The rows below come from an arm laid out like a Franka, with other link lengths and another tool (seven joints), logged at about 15 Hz.
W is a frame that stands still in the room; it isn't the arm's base.
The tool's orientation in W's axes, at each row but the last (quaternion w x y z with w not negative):
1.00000, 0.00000, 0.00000, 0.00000
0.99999, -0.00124, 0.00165, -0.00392
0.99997, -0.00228, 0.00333, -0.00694
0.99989, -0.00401, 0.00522, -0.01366
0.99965, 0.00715, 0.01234, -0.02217
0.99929, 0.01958, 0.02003, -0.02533
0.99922, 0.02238, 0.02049, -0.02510
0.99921, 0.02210, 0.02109, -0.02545
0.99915, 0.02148, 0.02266, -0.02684
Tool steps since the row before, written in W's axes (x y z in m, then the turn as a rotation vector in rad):
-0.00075, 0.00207, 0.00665, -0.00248, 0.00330, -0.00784
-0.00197, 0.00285, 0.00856, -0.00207, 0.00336, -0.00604
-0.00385, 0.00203, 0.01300, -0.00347, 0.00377, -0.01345
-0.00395, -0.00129, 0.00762, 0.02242, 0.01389, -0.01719
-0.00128, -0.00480, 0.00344, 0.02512, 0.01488, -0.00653
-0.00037, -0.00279, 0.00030, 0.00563, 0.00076, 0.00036
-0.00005, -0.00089, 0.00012, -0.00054, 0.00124, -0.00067
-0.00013, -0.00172, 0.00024, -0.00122, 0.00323, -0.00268
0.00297, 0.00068, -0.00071, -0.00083, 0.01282, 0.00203
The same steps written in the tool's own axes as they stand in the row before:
-0.00075, 0.00207, 0.00665, -0.00248, 0.00330, -0.00784
-0.00202, 0.00281, 0.00856, -0.00208, 0.00336, -0.00604
-0.00396, 0.00192, 0.01298, -0.00343, 0.00378, -0.01346
-0.00399, -0.00146, 0.00757, 0.02221, 0.01464, -0.01684
-0.00115, -0.00480, 0.00348, 0.02459, 0.01589, -0.00614
-0.00024, -0.00279, 0.00040, 0.00557, 0.00106, 0.00055
-0.00001, -0.00089, 0.00016, -0.00057, 0.00118, -0.00075
-0.00005, -0.00171, 0.00031, -0.00126, 0.00304, -0.00287
0.00296, 0.00081, -0.00061, -0.00160, 0.01283, 0.00142

